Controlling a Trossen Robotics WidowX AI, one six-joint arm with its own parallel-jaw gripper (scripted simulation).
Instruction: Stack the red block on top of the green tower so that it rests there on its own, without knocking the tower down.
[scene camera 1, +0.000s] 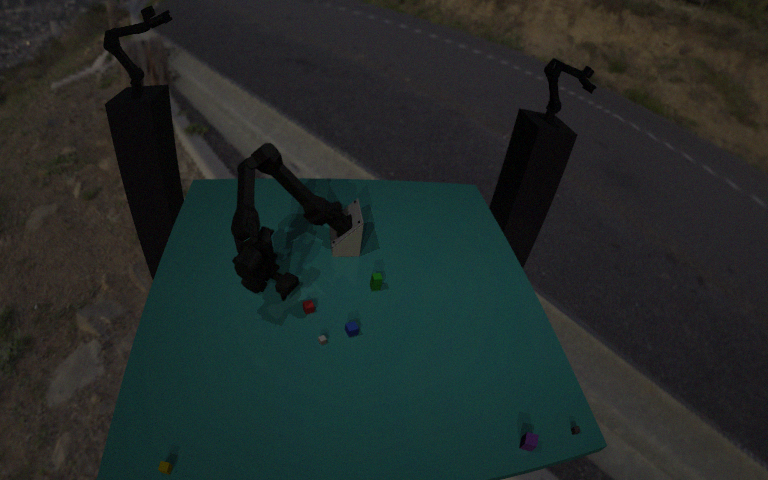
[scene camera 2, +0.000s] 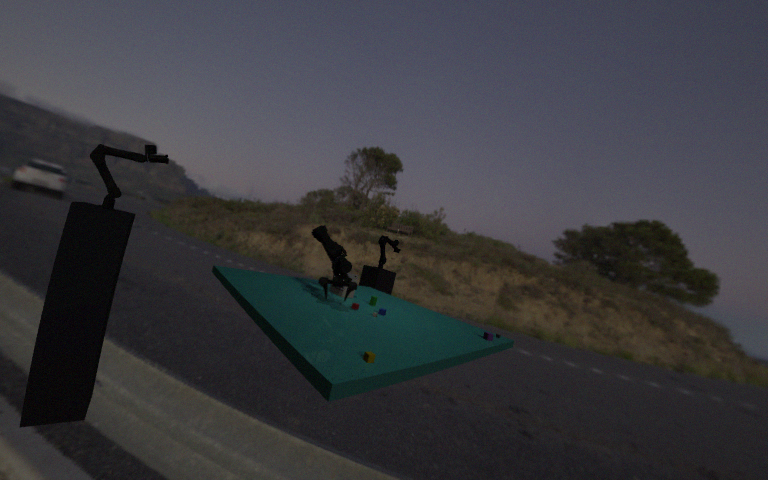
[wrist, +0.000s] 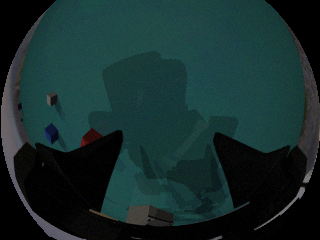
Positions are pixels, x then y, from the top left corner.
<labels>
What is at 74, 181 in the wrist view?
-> The gripper.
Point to the gripper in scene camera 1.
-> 272, 293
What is the gripper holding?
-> Nothing.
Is the gripper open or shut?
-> Open.
</labels>
